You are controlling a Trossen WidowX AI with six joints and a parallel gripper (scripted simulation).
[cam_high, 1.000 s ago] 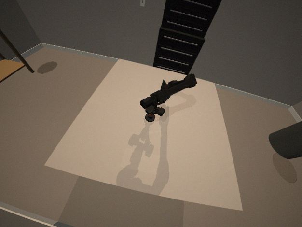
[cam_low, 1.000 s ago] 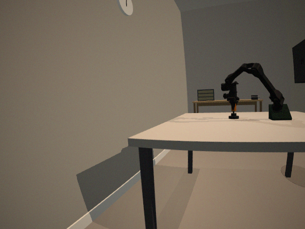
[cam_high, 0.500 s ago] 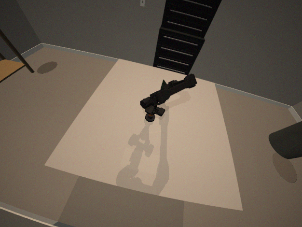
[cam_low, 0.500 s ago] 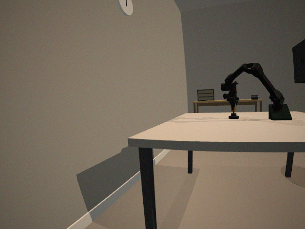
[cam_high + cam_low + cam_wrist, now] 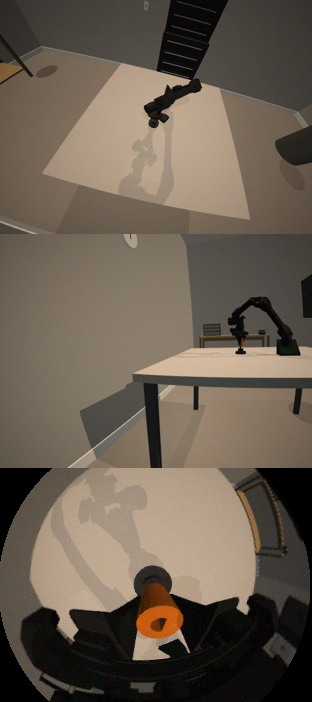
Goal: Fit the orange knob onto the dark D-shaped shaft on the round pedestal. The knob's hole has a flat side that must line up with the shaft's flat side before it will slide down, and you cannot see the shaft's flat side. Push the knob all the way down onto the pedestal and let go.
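My gripper tip is now 20 mm below the orange knob. Also, from my gripper tip: dark round pedestal (40 mm below).
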